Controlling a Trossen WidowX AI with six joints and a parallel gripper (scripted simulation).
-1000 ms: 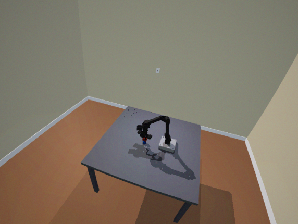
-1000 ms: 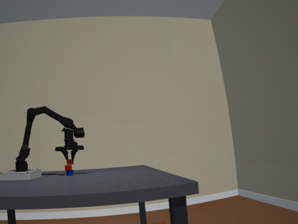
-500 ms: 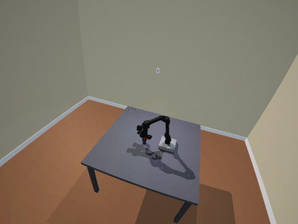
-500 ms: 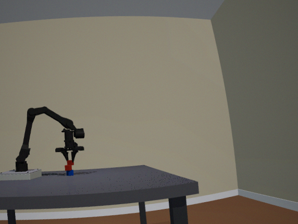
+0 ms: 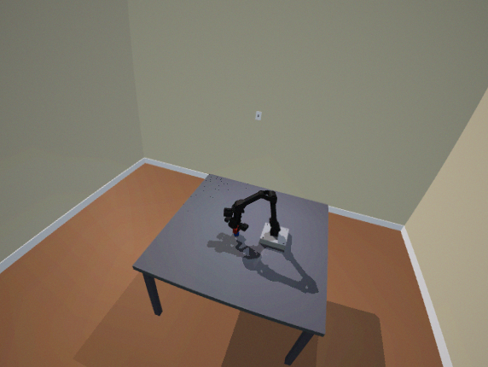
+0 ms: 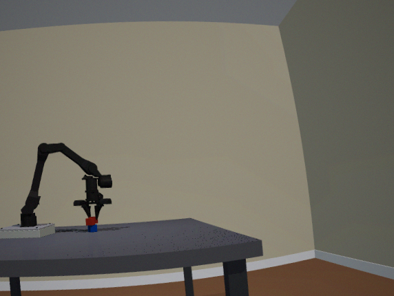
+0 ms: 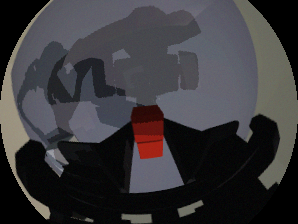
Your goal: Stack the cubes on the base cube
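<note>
Right now my gripper tip is 1 cm past the blue base cube, 2 cm to the left of it and 4 cm above it.
</note>
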